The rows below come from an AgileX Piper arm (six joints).
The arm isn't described. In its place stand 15 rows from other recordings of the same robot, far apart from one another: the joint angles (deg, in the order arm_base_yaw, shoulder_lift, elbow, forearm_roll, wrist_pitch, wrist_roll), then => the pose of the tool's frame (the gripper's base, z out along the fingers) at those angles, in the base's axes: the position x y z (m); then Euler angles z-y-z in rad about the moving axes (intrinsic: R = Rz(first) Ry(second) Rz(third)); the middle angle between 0 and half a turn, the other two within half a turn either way.
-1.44 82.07 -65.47 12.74 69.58 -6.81 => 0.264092, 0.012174, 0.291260, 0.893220, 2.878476, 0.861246
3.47 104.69 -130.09 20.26 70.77 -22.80 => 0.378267, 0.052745, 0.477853, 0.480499, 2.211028, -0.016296
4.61 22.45 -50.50 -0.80 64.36 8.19 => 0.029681, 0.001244, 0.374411, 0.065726, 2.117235, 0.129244
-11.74 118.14 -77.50 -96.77 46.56 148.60 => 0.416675, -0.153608, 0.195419, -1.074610, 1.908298, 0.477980
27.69 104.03 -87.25 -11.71 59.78 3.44 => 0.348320, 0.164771, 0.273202, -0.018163, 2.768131, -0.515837
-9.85 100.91 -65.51 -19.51 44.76 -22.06 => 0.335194, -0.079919, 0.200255, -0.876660, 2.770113, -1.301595
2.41 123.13 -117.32 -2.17 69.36 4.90 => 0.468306, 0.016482, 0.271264, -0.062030, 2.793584, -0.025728
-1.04 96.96 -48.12 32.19 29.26 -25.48 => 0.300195, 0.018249, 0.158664, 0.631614, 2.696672, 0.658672
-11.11 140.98 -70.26 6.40 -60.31 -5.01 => 0.446734, -0.096707, 0.042469, -0.291350, 1.667518, -0.041380
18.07 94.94 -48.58 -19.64 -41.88 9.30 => 0.330374, 0.129269, 0.249991, 0.541732, 1.590934, -0.092753
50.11 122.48 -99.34 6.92 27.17 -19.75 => 0.312612, 0.381819, 0.218888, 0.952546, 2.357183, -0.181907
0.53 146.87 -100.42 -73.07 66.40 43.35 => 0.472034, -0.075412, 0.053164, -1.421700, 2.054472, -1.440987
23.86 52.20 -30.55 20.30 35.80 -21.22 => 0.139187, 0.081757, 0.250028, 0.732858, 2.431117, 0.164406
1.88 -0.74 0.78 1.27 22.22 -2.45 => 0.051883, 0.002466, 0.174535, 0.041589, 1.872006, -0.019637
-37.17 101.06 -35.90 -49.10 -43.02 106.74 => 0.270802, -0.146435, 0.148685, -0.047168, 1.995402, 1.437544
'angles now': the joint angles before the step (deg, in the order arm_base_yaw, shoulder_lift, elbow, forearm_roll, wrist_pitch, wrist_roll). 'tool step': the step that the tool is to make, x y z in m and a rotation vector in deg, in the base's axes. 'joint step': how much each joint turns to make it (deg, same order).
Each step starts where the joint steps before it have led.
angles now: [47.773 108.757 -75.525 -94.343 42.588 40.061]
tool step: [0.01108 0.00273 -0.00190 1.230 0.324 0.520]
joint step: [-1.162 1.726 -2.329 -0.100 -1.977 0.349]
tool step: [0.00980 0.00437 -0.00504 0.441 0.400 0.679]
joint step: [-0.786 2.073 -2.212 -0.184 -1.577 0.043]
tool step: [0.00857 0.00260 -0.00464 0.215 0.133 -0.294]
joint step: [-0.614 1.874 -1.966 0.071 -0.399 -0.001]
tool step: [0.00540 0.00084 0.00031 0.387 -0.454 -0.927]
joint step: [-0.319 0.986 -1.536 0.234 0.565 0.001]
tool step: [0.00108 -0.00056 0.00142 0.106 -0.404 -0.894]
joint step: [-0.007 0.149 -0.445 0.211 0.889 0.000]
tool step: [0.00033 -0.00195 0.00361 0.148 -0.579 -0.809]
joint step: [-0.084 -0.309 -0.151 0.051 0.787 -0.002]
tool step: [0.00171 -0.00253 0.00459 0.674 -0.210 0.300]
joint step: [-0.513 -0.529 -0.154 -0.055 -0.879 0.002]
